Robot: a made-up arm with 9 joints.
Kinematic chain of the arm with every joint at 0, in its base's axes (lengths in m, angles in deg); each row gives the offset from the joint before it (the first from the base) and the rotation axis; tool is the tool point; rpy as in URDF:
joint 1: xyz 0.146 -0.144 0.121 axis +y
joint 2: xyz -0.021 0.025 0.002 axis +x
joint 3: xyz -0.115 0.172 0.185 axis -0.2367 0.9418 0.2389
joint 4: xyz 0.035 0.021 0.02 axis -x
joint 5: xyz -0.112 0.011 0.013 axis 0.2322 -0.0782 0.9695
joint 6: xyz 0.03 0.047 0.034 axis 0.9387 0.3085 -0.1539
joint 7: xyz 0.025 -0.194 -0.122 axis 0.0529 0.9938 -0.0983
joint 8: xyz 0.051 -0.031 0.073 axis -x
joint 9: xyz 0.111 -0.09 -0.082 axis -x
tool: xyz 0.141 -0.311 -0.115 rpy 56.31 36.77 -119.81
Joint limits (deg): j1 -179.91..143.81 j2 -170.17..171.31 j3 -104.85..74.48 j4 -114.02..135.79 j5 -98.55..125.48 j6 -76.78..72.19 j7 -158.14..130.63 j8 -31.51..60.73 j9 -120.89..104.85
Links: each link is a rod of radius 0.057 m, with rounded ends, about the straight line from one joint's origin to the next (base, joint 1, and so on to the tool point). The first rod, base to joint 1, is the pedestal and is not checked.
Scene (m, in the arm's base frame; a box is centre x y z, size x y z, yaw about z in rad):
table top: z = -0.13
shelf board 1: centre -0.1 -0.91 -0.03 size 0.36 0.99 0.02 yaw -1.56
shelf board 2: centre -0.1 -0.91 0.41 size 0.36 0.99 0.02 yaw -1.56
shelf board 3: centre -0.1 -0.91 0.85 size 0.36 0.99 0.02 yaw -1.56
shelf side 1: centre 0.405 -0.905 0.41 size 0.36 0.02 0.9 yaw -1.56
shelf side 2: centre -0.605 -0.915 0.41 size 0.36 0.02 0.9 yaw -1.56
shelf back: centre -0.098 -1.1 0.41 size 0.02 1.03 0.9 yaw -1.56
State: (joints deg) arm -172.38 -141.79 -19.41 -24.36 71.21 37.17 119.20 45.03 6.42
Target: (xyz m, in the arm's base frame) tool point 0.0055 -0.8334 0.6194
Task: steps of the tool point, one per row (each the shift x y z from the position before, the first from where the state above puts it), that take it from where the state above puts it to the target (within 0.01 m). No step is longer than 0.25 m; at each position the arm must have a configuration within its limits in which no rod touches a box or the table.
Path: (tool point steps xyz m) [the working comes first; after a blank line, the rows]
Joints at the target: -179.91 -147.37 -31.16 -43.18 79.24 35.50 108.75 58.78 10.78
Straight joint move there: touches shelf board 2.

1: -0.0173 0.1320 0.0181
2: 0.0142 0.1370 -0.0181
3: -0.0463 -0.0459 0.2138
4: 0.0316 0.0174 0.2312
5: -0.0123 -0.1390 0.0213
6: 0.0152 -0.1449 -0.0215

